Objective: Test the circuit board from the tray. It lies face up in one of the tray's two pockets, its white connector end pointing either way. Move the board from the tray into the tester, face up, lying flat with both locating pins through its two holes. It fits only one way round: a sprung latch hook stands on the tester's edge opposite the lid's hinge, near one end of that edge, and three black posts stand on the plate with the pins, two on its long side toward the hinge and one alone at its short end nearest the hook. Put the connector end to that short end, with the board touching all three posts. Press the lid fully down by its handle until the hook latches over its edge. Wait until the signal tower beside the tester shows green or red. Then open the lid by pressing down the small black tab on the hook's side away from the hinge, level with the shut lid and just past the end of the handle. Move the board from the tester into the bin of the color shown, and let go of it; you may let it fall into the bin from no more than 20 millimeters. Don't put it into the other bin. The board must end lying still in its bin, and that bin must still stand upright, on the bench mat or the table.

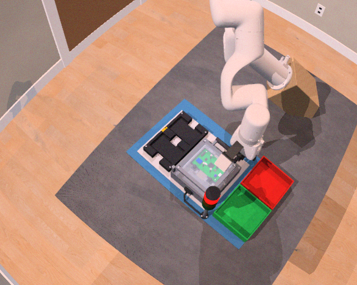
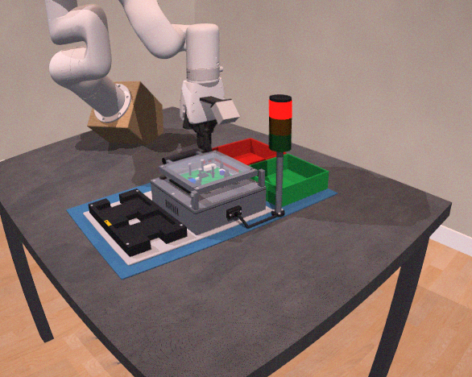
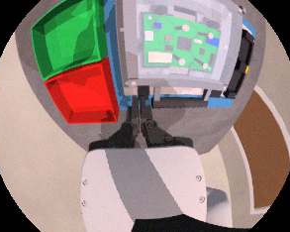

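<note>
The black latch hook lies 20 mm ahead of my hand, 10 mm to the right of it and 20 mm below it. Also, from my hand: green circuit board 70 mm ahead, 70 mm to the right, 40 mm below; then clear lid 80 mm ahead, 70 mm to the right, 20 mm below; then plate 80 mm ahead, 70 mm to the right, 50 mm below.
</note>
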